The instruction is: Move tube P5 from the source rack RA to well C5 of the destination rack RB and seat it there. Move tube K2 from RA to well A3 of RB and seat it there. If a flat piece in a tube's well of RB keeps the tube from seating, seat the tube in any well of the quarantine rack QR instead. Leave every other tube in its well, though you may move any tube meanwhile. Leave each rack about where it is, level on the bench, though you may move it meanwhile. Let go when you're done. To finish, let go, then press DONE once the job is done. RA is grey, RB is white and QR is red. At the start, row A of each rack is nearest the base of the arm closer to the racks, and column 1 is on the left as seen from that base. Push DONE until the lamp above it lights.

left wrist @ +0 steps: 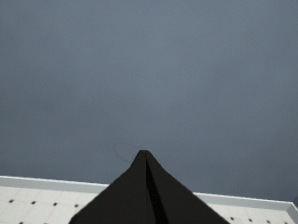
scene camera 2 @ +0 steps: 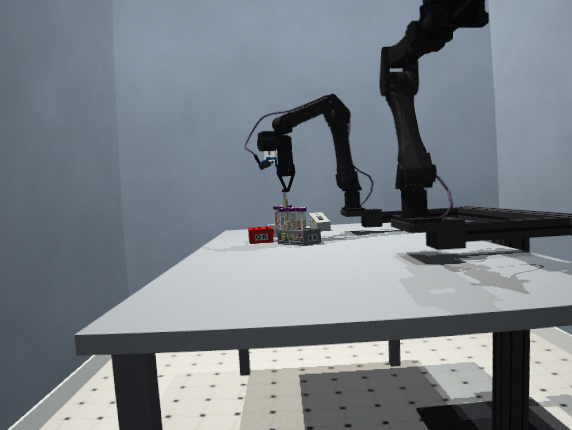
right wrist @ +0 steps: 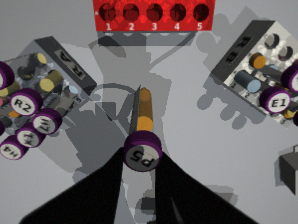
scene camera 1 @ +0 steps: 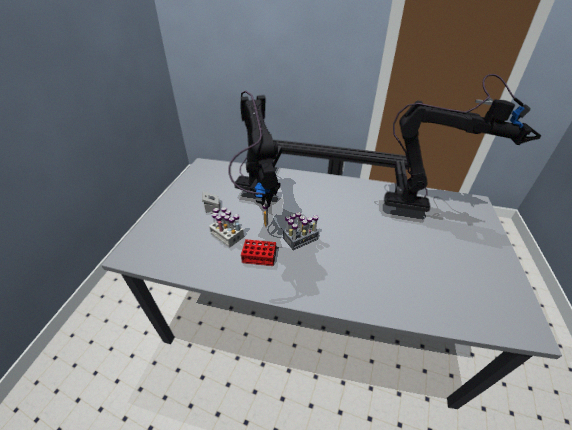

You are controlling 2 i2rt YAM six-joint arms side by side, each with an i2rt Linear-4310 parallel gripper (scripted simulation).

Scene:
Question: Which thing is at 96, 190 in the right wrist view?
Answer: The right gripper.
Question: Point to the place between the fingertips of the left gripper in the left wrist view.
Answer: At 143, 158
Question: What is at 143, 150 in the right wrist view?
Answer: A tube.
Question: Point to a red rack QR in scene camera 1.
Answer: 265, 252

